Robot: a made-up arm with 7 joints.
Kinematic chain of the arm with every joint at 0, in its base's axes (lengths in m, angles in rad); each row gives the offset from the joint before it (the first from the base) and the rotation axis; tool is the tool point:
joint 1: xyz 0 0 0.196 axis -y
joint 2: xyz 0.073 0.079 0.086 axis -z
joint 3: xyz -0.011 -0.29 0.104 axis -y
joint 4: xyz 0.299 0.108 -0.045 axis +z
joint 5: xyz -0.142 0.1 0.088 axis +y
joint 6: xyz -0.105 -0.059 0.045 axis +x
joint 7: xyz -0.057 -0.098 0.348 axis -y
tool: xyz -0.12 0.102 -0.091
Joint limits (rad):
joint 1: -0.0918..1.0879
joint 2: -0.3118..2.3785
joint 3: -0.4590..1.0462
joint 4: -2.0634..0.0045
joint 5: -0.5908..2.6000
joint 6: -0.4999..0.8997
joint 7: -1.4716..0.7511
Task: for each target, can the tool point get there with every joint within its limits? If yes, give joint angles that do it. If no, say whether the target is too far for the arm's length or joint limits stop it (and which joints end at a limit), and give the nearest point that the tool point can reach.
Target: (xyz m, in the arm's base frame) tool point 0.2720 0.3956 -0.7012
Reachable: no: joint limits stop it (at a limit: joint 1, joint 2, joint 3, joint 5, joint 7) | nearest point -0.0200 0.2028 -0.3725 | short by 0.480 m
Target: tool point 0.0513 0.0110 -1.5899
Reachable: no: too far | nearest point -0.0999 0.0274 -0.4387 | short by 1.161 m
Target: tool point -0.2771 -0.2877 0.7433
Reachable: yes | joints 0.2264 1.7125 -0.0507 -1.3848 1.1143 -0.1637 0.0142
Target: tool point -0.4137 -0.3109 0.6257
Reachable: yes | joints 0.5619 0.9783 0.7687 -0.7378 2.1397 0.4096 0.0974
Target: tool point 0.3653 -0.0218 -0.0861
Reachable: no: joint limits stop it (at a limit: joint 1, joint 3, joint 4, joint 5, joint 7) | nearest point 0.4783 -0.0586 -0.1210 | short by 0.124 m
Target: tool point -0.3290 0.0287 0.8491
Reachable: yes | joints 0.8146 1.8161 0.0941 -0.7909 0.0501 -0.1133 -0.9587
